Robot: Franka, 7 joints.
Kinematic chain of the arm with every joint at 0, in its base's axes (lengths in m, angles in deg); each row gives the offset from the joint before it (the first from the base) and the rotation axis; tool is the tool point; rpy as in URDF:
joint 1: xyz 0 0 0.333 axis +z
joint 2: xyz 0 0 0 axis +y
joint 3: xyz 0 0 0.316 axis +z
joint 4: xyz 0.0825 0 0 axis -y
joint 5: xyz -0.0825 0 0.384 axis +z
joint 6: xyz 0 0 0 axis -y
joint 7: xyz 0.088 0 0 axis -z
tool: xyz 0 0 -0.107 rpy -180 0 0
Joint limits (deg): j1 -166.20..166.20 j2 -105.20..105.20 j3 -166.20..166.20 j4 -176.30..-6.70 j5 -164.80..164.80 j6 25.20..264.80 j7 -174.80..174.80
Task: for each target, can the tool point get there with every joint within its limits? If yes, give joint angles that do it. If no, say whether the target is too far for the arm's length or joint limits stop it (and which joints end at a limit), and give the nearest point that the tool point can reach.
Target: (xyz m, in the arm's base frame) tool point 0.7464 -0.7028 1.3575
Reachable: no: too far | nearest point 0.4418 -0.4160 0.9394 | short by 0.591 m
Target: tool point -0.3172 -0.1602 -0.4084
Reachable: no: joint limits stop it (at a limit: joint 2) | nearest point -0.3115 -0.1573 -0.3567 | short by 0.052 m
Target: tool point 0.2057 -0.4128 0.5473
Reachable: yes | joints 7.09 -51.23 -52.56 -139.03 54.80 170.02 60.33
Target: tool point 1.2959 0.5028 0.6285
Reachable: no: too far | nearest point 0.7823 0.3035 0.5114 | short by 0.563 m
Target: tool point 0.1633 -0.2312 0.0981
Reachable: yes | joints 28.13 -69.61 -140.78 -160.56 -79.60 179.76 85.82
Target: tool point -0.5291 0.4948 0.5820
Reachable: yes | joints 114.87 55.95 49.00 -59.91 -21.37 226.91 -37.83
